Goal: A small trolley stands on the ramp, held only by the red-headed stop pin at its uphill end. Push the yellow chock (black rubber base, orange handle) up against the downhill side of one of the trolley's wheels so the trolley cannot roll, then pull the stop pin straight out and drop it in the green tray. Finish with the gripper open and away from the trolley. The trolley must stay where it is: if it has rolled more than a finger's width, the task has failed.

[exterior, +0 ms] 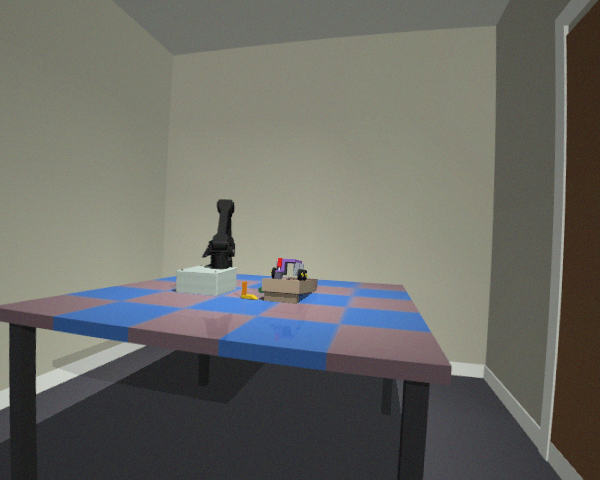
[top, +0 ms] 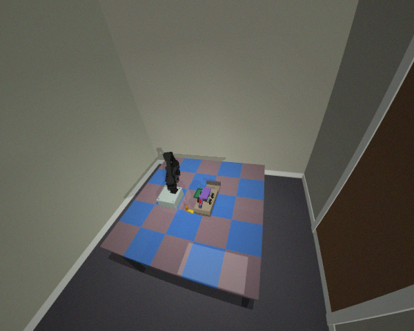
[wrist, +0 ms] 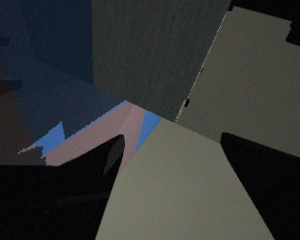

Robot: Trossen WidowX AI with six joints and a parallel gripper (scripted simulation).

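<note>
The yellow chock lies 35 cm ahead of my gripper tip, 18 cm to the right of it and 8 cm below it. Also, from my gripper tip: green tray 35 cm ahead, 4 cm to the left, 11 cm below; then ramp 47 cm ahead, 4 cm to the right, 6 cm below; then trolley 47 cm ahead, 5 cm to the right, 1 cm above.
</note>
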